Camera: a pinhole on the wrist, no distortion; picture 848 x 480 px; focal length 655.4 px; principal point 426.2 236.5 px. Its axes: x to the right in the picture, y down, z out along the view. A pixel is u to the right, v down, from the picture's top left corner.
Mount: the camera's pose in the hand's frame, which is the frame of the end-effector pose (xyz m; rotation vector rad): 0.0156 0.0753 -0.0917 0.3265 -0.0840 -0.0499
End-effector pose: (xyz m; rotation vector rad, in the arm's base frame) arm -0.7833 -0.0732 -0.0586 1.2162 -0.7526 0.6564
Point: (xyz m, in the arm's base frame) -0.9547 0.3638 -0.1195
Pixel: behind the camera
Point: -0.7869 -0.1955 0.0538
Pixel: 678 362
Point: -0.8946 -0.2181 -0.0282
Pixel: 307 441
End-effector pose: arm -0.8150 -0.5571 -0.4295 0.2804 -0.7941 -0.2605
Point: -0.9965 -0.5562 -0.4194
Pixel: 154 189
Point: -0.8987 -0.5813 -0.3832
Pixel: 384 148
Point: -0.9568 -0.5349 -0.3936
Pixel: 215 264
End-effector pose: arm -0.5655 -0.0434 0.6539 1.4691 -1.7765 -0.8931
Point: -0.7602 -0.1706 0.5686
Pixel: 800 335
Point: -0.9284 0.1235 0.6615
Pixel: outside the picture
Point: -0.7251 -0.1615 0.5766
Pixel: 798 289
